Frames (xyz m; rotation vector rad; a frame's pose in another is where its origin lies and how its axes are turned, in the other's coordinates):
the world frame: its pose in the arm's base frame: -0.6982 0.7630 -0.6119 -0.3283 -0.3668 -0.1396
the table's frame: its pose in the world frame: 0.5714 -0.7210 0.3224 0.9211 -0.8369 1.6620
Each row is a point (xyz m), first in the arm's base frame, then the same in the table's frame.
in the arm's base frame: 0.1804 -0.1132 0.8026
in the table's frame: -0.0107 -0.7540 0.5988
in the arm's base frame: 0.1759 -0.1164 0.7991
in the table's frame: -0.0133 -0.7480 0.5991
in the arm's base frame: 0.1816 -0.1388 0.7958
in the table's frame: -0.0335 -0.7478 0.6107
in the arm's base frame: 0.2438 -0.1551 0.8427
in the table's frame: -0.0420 -0.8187 0.6458
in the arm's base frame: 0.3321 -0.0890 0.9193
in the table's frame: 0.0161 -0.9398 0.6434
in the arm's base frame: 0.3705 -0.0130 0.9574
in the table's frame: 0.0782 -1.0030 0.6142
